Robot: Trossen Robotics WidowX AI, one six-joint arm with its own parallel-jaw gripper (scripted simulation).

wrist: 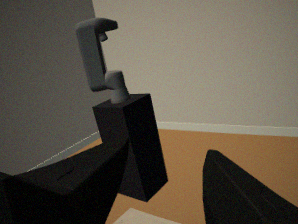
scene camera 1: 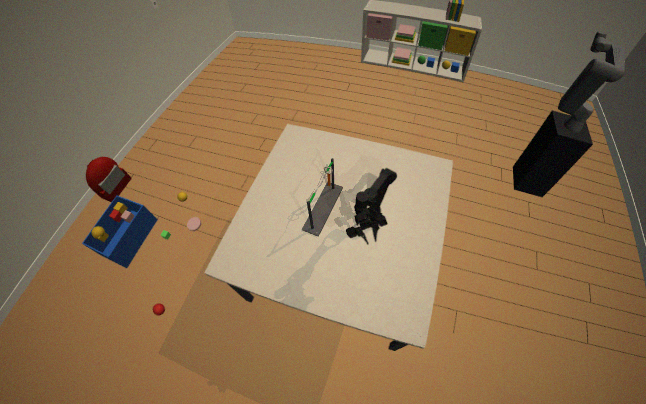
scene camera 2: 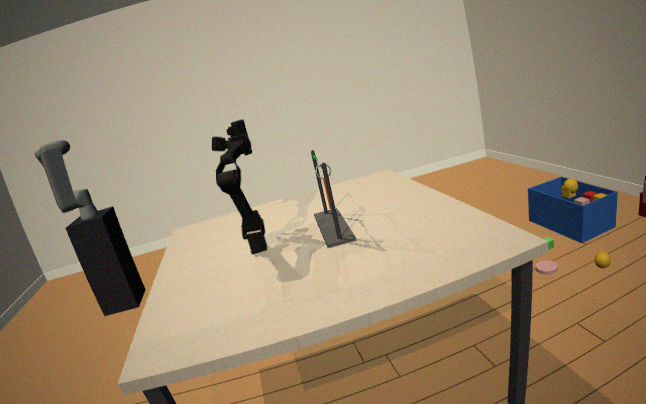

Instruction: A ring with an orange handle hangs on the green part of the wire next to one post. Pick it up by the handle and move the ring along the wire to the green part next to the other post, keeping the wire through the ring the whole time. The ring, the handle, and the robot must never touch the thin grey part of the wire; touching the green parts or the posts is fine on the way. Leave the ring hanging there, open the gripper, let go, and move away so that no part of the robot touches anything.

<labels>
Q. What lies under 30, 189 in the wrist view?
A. My gripper.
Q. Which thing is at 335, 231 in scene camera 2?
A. A wire stand.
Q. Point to a wire stand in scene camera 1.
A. At 317, 218
</labels>
